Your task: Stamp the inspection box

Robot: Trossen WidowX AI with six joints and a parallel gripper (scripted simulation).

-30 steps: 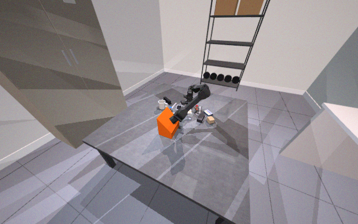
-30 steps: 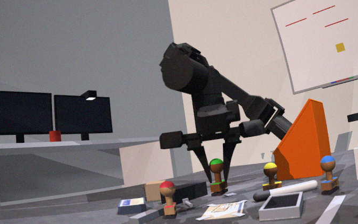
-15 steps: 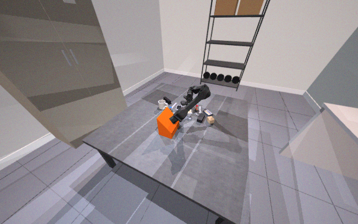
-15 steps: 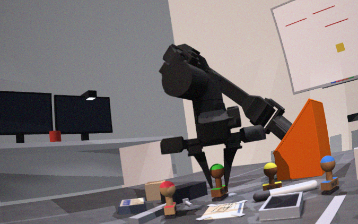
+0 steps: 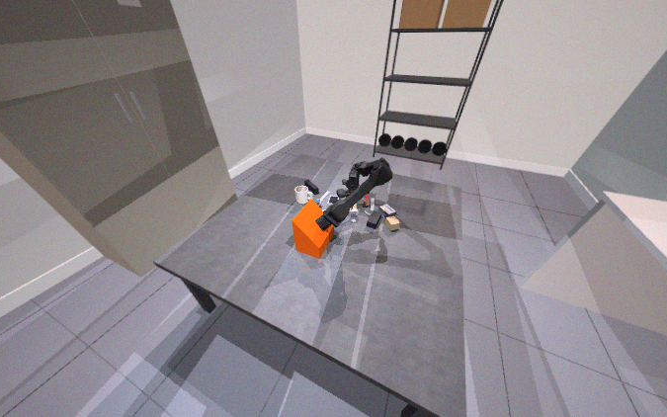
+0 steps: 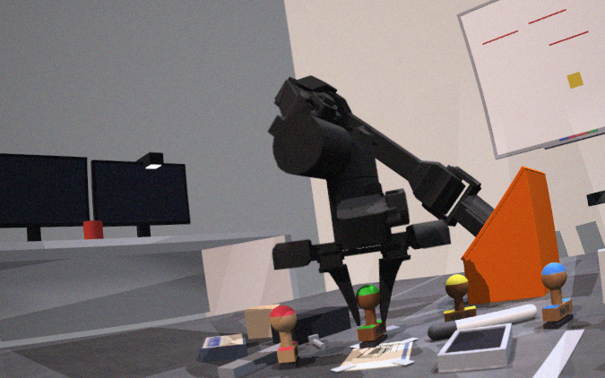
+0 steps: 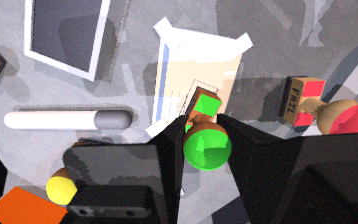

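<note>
Right now my gripper tip is 40 mm above the card, 10 mm to the right of it and 10 mm short of it. From my gripper tip the other things lie so: white marker: 90 mm behind, 70 mm to the left, 30 mm below; then green-topped pass stamp: right at my gripper tip; then red-topped stamp: 70 mm ahead, 60 mm to the right, 10 mm below.
</note>
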